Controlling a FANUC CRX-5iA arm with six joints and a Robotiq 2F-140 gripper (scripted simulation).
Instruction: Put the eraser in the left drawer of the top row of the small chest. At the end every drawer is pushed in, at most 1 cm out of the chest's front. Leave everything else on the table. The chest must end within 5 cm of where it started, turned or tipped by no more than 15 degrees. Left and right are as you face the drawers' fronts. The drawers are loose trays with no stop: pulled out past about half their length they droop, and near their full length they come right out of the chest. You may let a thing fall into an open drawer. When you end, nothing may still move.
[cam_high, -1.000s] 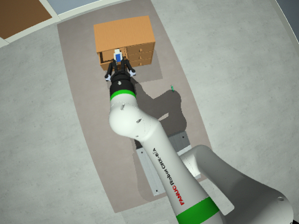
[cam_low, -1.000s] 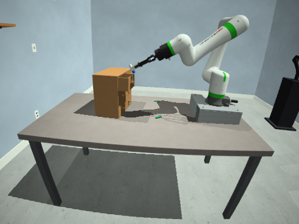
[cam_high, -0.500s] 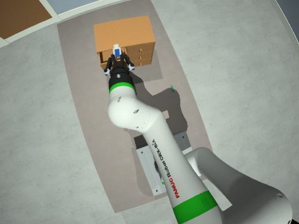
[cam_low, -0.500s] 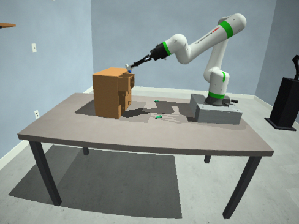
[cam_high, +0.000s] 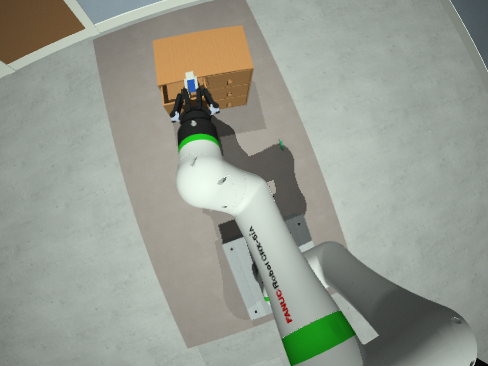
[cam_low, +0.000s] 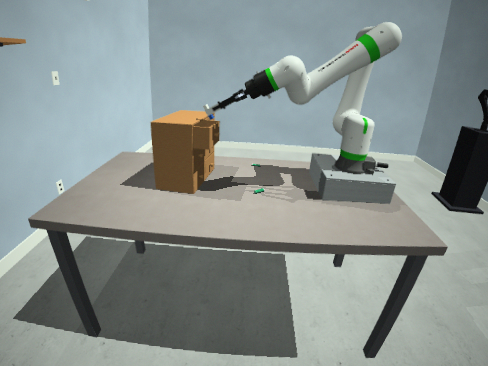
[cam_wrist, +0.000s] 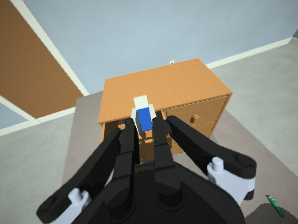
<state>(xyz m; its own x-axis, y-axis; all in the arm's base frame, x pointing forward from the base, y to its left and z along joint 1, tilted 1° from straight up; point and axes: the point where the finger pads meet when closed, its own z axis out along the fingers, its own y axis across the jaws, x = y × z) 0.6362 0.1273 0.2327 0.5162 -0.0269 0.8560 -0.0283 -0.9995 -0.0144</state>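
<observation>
Right now the eraser is 30 mm ahead of my hand and 10 mm below it. The rest, counted from my hand: small green object (160 mm behind, 310 mm to the right, 340 mm below).
</observation>
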